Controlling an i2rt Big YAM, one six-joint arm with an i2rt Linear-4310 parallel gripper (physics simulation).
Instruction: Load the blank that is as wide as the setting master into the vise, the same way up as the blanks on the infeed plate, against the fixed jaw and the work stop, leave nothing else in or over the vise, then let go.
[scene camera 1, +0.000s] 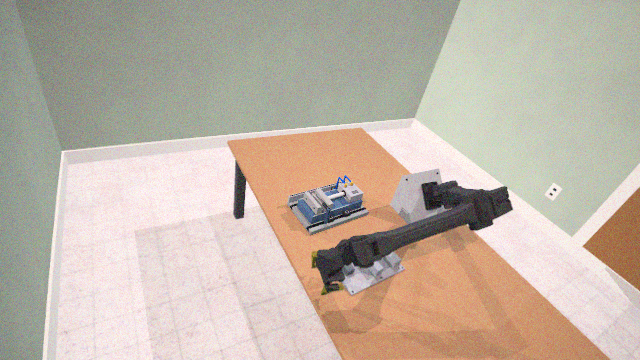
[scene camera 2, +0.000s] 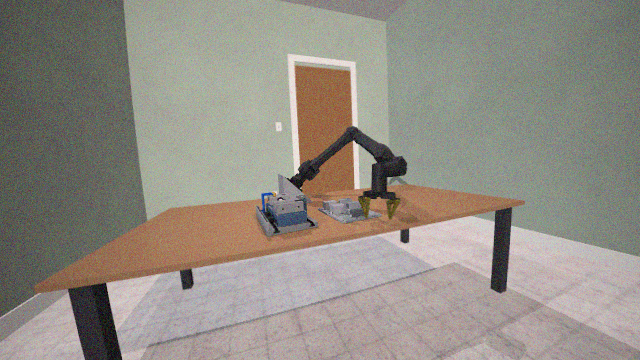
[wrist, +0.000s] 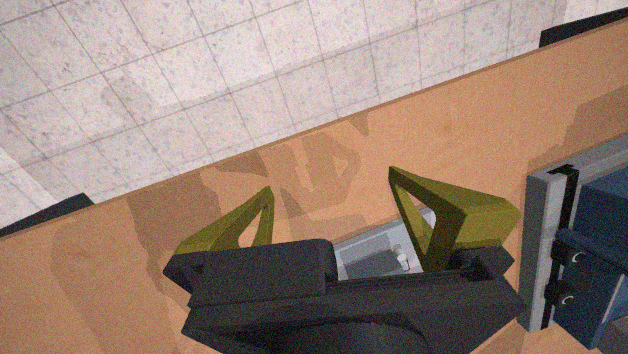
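Blue block, grey infeed plate. My gripper open, holding nothing, visible in the wrist view too.
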